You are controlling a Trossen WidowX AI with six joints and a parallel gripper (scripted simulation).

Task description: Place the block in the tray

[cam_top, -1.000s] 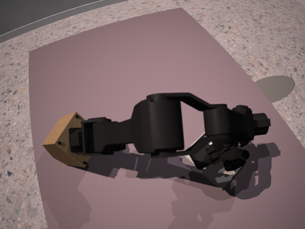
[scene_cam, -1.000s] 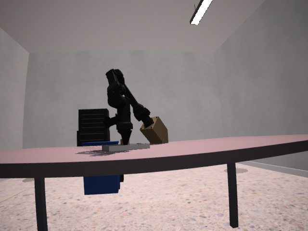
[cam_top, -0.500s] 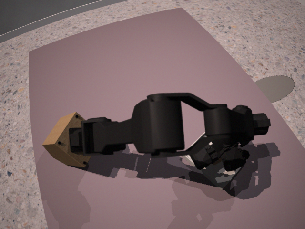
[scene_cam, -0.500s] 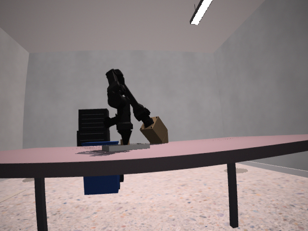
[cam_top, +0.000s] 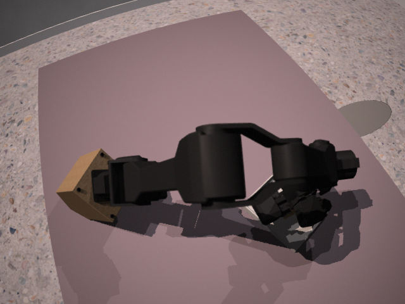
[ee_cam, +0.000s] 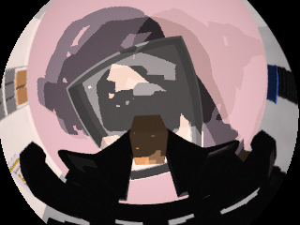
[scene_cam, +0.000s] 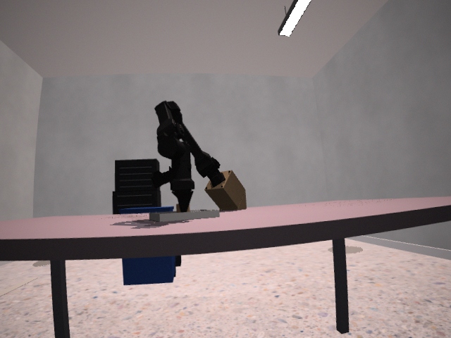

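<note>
Right now the brown block is 2 cm below my hand. Also, from my hand: white tray: 4 cm below.
</note>
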